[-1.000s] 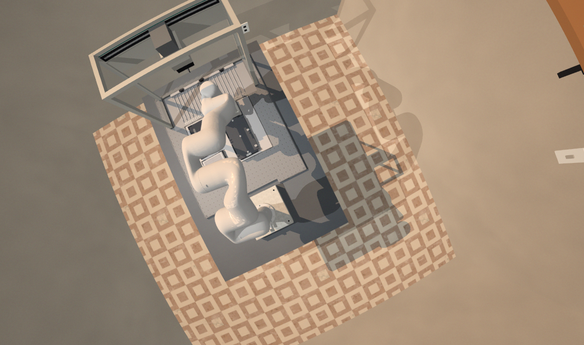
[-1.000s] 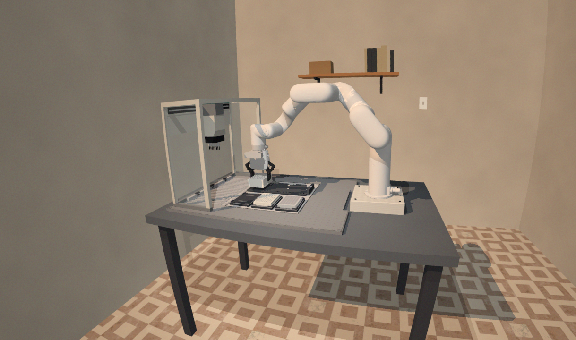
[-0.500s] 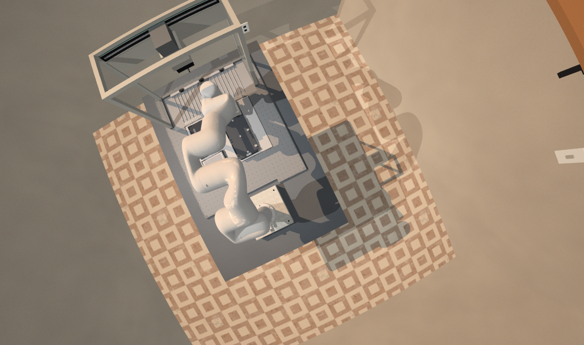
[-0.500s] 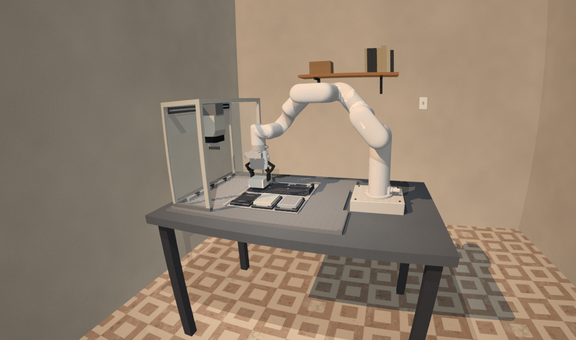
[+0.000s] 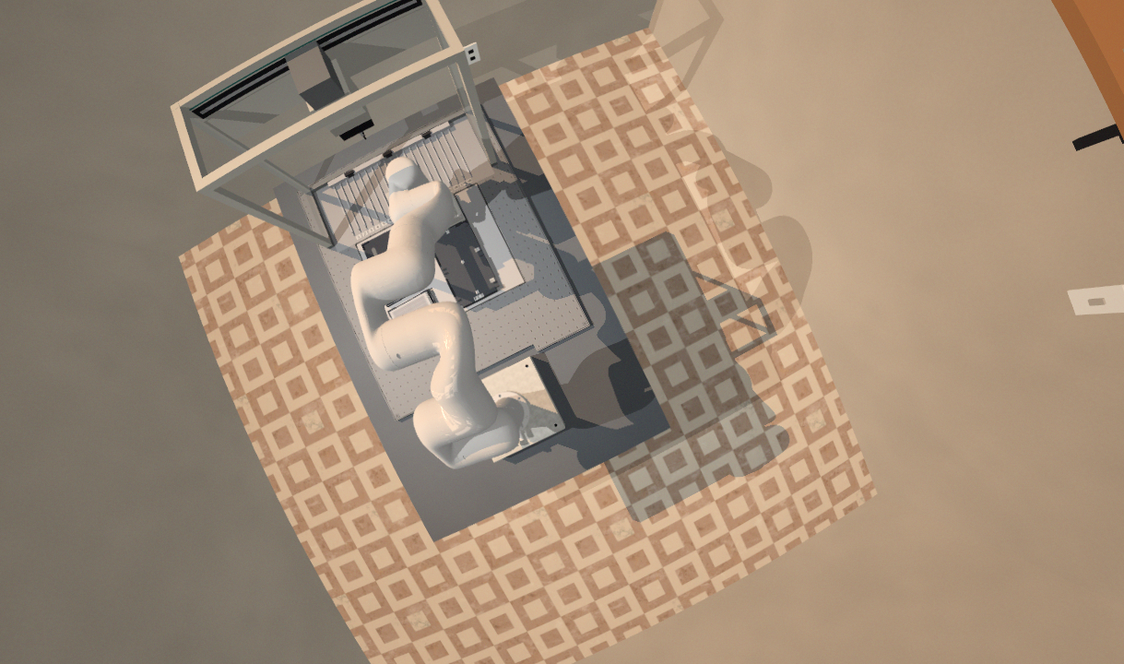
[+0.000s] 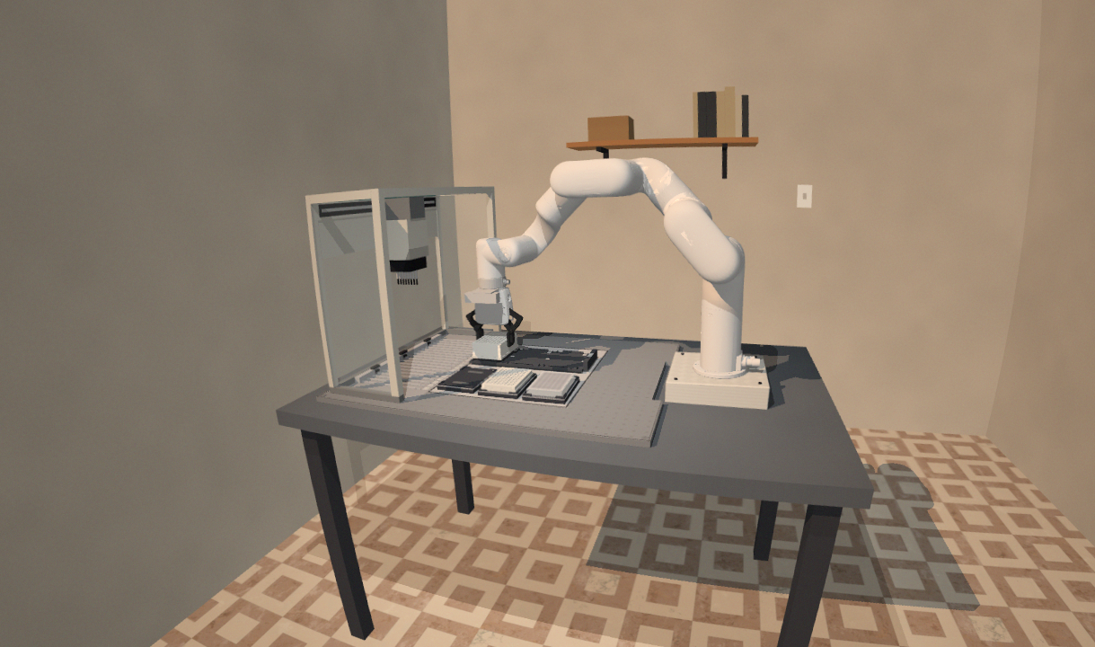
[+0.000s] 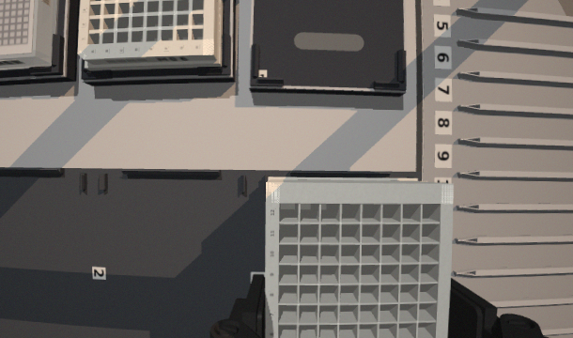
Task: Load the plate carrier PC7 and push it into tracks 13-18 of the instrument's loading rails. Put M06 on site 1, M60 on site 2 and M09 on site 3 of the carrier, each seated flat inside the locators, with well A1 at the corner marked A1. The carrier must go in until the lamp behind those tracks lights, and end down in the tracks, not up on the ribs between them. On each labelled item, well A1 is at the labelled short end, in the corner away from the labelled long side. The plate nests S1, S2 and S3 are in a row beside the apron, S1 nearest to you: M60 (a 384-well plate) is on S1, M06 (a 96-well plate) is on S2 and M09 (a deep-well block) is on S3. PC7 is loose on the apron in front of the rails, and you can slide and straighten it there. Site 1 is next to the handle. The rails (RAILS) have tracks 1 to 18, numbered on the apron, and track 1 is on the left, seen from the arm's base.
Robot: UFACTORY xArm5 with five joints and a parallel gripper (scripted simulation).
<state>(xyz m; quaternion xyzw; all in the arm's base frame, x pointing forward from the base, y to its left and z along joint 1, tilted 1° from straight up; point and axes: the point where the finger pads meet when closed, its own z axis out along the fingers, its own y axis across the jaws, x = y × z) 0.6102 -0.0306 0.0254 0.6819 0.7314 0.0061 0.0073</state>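
The plate nest S1 is 24 cm behind my hand, 18 cm to the left of it and 5 cm below it. The rest, counted from my hand: plate carrier PC7: 11 cm behind, 1 cm to the right, 4 cm below; then deep-well block M09: 1 cm below; then plate nest S3: 2 cm behind, 19 cm to the left, 5 cm below.
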